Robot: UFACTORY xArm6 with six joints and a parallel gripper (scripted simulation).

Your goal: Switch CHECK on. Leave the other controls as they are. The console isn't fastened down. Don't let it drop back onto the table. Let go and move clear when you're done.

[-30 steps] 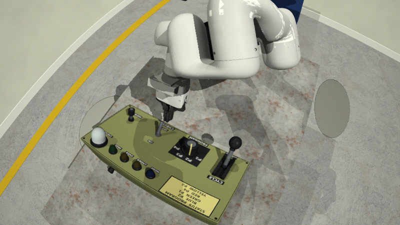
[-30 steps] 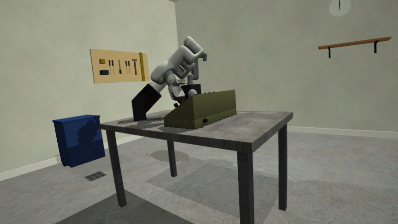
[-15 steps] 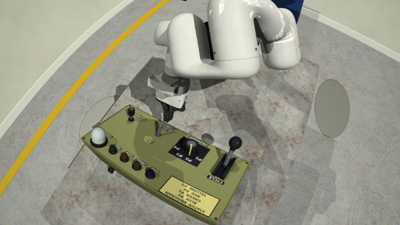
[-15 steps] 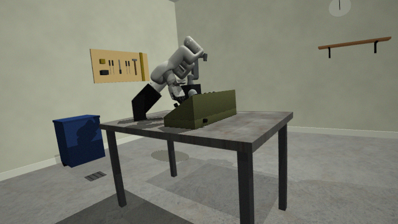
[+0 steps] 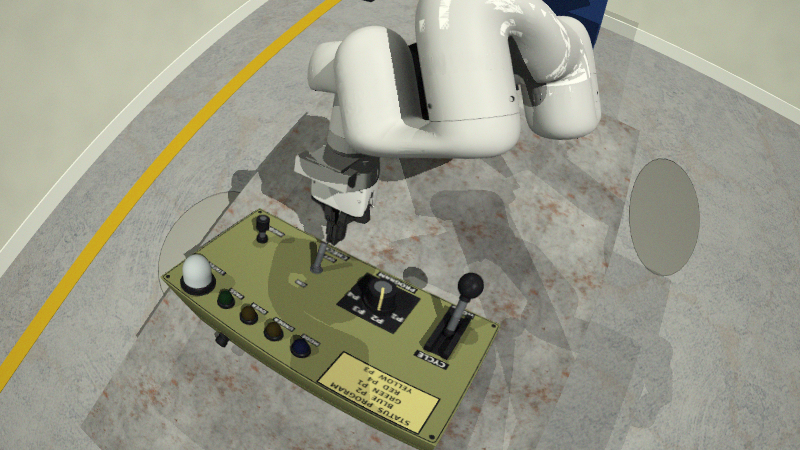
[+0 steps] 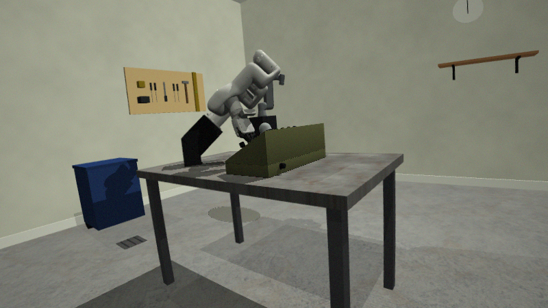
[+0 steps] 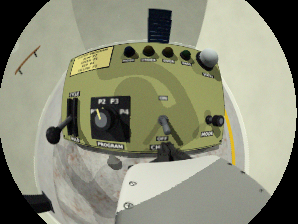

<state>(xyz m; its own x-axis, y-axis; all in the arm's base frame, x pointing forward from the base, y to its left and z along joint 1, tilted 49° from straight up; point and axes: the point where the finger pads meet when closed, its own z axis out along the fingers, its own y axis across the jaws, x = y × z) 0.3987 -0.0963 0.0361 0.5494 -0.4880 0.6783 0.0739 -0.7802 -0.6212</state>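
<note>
My gripper is now 60 mm short of the grey toggle lever and 10 mm above it. Also, from my hand: program dial: 60 mm ahead, 130 mm to the left; then olive console: 90 mm ahead, 70 mm to the left, 30 mm below; then ball-topped cycle lever: 10 mm ahead, 240 mm to the left.
</note>
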